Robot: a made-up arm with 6 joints.
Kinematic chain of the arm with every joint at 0, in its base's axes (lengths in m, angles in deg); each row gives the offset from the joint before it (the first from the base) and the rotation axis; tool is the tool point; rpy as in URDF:
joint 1: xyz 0 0 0.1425 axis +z
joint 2: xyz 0 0 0 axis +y
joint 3: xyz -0.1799 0 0.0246 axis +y
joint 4: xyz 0.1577 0 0.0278 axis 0.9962 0 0.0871
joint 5: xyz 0 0 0 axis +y
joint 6: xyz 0.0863 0 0.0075 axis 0.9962 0 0.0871
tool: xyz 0 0 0 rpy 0 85 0
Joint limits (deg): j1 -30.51..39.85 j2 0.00..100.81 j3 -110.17..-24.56 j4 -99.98..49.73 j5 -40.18..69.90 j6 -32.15..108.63
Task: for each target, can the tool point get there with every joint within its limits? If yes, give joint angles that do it. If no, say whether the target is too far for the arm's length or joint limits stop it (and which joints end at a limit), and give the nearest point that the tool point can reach.
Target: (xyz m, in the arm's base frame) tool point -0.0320 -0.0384 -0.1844
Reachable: no: joint limits stop it (at a limit: joint 1, joint 2, joint 3) | nearest point 0.0740 -0.0567 0.0875 | short by 0.292 m
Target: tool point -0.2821 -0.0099 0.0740
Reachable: no: joint limits stop it (at a limit: joint 2, joint 3, joint 4, joint 5) | nearest point -0.2966 -0.0104 0.3265 | short by 0.253 m
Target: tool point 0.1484 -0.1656 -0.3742
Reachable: no: too far | nearest point 0.1122 -0.0783 0.0832 | short by 0.467 m
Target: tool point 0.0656 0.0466 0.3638
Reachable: yes | joints 30.21 31.01 -48.06 -70.89 -5.08 29.82
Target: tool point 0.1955 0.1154 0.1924
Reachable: yes | joints 27.36 90.31 -57.01 20.98 24.01 71.35
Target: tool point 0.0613 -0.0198 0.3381
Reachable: yes | joints -15.84 21.64 -38.07 31.97 -2.94 72.35
